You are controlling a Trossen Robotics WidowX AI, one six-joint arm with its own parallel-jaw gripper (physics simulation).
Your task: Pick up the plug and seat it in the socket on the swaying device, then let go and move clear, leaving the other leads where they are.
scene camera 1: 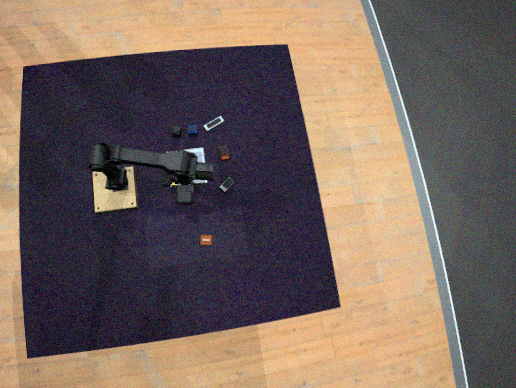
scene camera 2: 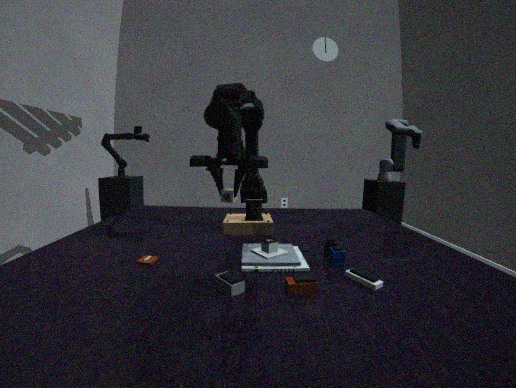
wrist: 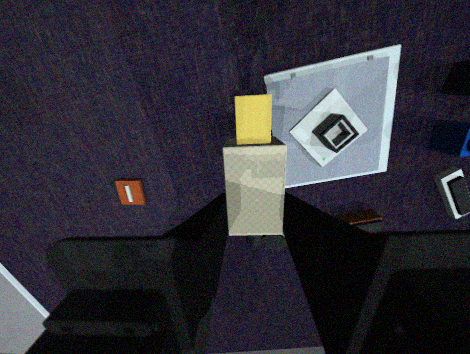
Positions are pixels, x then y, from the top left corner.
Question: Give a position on a plug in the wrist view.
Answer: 254, 162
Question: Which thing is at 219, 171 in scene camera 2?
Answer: My gripper.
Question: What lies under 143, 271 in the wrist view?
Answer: My gripper.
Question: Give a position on a device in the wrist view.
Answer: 335, 117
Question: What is my gripper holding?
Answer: A plug.
